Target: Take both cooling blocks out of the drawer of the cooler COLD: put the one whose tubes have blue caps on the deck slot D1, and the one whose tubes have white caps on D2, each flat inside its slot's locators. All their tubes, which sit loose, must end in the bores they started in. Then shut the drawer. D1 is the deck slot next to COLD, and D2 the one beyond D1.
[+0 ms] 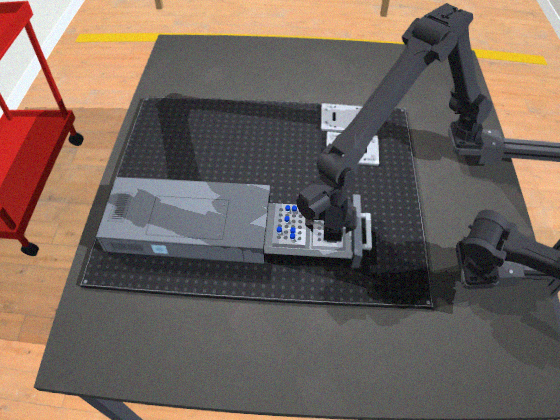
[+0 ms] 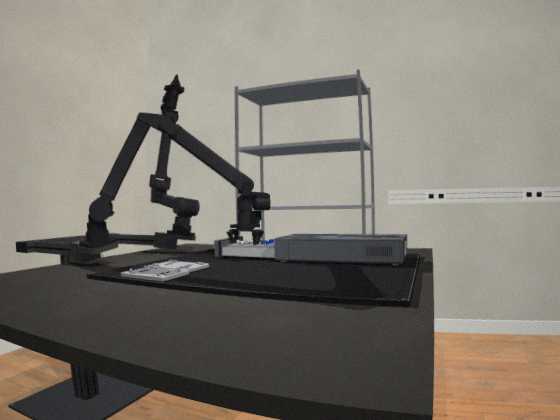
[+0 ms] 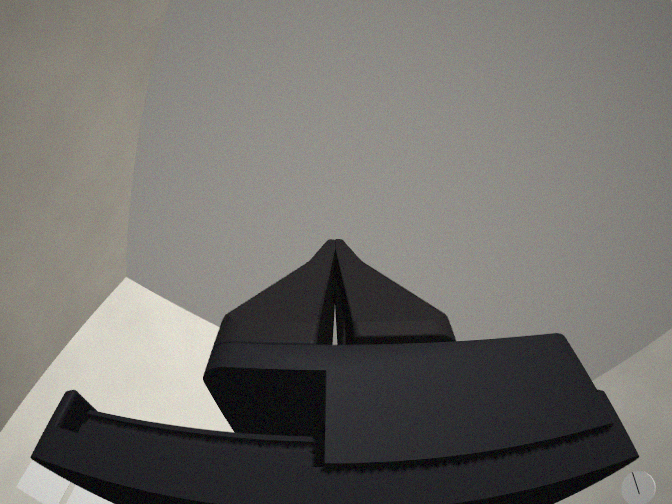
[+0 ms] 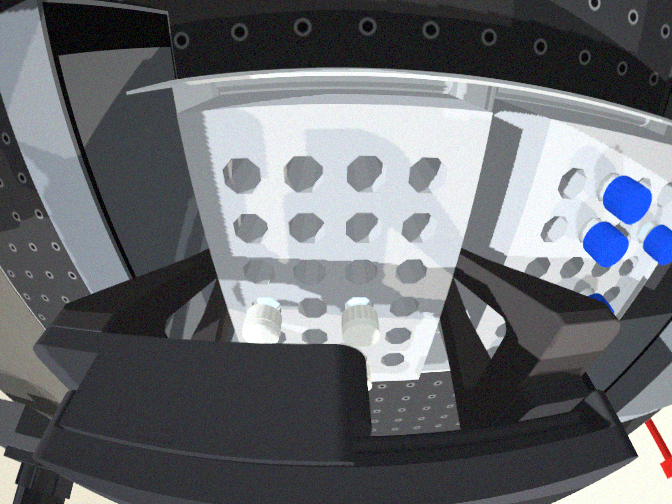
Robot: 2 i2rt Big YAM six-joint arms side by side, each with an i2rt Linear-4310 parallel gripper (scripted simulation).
Labels:
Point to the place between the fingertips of my left gripper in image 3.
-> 334, 251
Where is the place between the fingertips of my right gripper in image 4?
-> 335, 251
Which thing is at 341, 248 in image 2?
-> A cooler COLD.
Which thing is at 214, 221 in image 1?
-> A cooler COLD.

